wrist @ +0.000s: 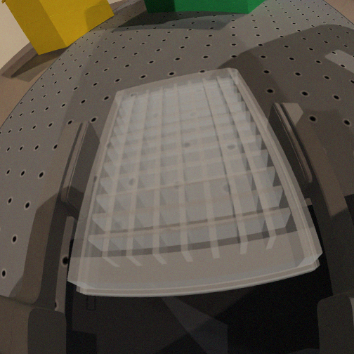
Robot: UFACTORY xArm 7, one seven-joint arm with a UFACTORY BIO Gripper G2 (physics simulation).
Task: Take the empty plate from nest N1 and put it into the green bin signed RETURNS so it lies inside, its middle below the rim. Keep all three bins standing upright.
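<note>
The empty plate (187, 165), clear with a grid of wells, lies lengthwise in the middle of the wrist view. My gripper (190, 142) is shut on it, with one finger pad against its left long side and the other against its right long side. The perforated surface shows through the plate. The marking of nest N1 cannot be made out. The lower front part of the green bin (205, 5) shows at the top edge of the view, beyond the plate; its rim and its RETURNS sign are outside the view.
A yellow bin (62, 22) stands at the top left, partly cut off by the view's edge. The grey perforated table top (165, 62) runs under the plate and towards the bins. A pale flat shape shows at the right edge. The third bin does not show.
</note>
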